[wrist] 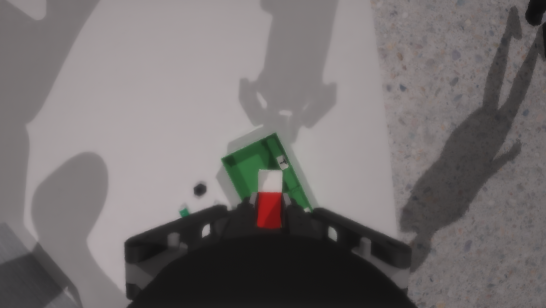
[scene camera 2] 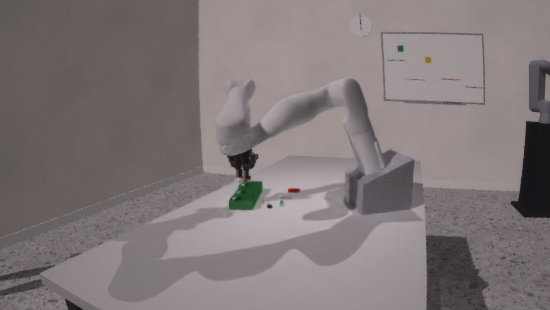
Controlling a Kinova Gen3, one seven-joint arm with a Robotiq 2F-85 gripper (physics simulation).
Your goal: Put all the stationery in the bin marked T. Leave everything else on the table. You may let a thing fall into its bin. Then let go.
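Frame: origin at the arm's base, x ahead, y left, z up, level; centimetres.
Seen in the pictures: gripper, fingertip midpoint: [wrist: 269, 202] [scene camera 2: 242, 179]; arm's base at its link origin: [scene camera 2: 373, 168].
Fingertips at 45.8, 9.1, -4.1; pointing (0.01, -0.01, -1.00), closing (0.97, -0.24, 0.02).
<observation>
Offsets run from my fingertips to a thing's middle, as dx, dy, dz. "spot": to the spot under its first point.
My gripper [scene camera 2: 244, 177] [wrist: 269, 202] is shut on a red and white eraser @[+0.0, +0.0, +0.2] [wrist: 270, 210], with its white end pointing out past the fingertips. In the scene view the gripper is over the back part of the green bin row @[spot: -1.9, +6.1, -7.3] [scene camera 2: 241, 204], above its rim. In the wrist view the end compartment [wrist: 248, 172] lies beyond the eraser; its small white label @[+2.6, +2.9, -6.4] [wrist: 282, 162] carries a blurred letter that looks like a T. The gripper hides the rest of the row there. A small green cylinder @[-13.4, -3.2, -8.7] [scene camera 2: 281, 203] [wrist: 184, 212] lies on the table beside the bins.
A black nut @[-10.5, +1.1, -8.8] [scene camera 2: 269, 206] [wrist: 200, 189] lies on the table near the bins. A pale domino @[-12.8, -11.7, -8.9] [scene camera 2: 286, 197] and a small red object @[-13.3, -20.0, -8.5] [scene camera 2: 294, 190] lie between the bins and the arm's grey base [scene camera 2: 385, 192]. The table's edge [wrist: 387, 120] runs to the right of the bins in the wrist view.
</observation>
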